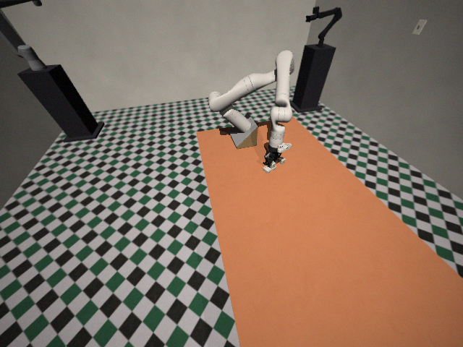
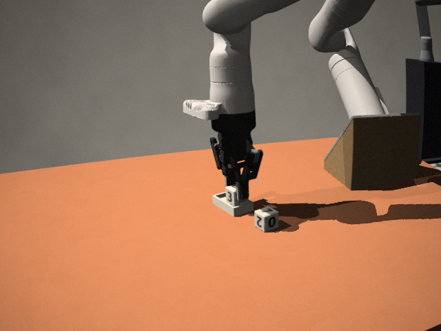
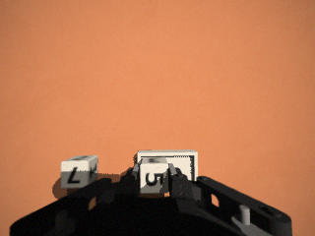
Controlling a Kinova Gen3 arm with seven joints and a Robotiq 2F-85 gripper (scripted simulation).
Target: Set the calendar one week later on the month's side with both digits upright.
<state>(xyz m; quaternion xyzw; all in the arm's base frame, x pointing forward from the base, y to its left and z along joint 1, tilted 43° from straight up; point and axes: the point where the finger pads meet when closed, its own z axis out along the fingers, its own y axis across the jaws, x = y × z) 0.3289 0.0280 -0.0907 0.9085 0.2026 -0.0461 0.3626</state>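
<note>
The white calendar tray lies 30 mm below my hand, 20 mm to the right of it and 10 mm ahead of it. Round my hand: cube: 80 mm to the left, 40 mm behind, 30 mm below.
</note>
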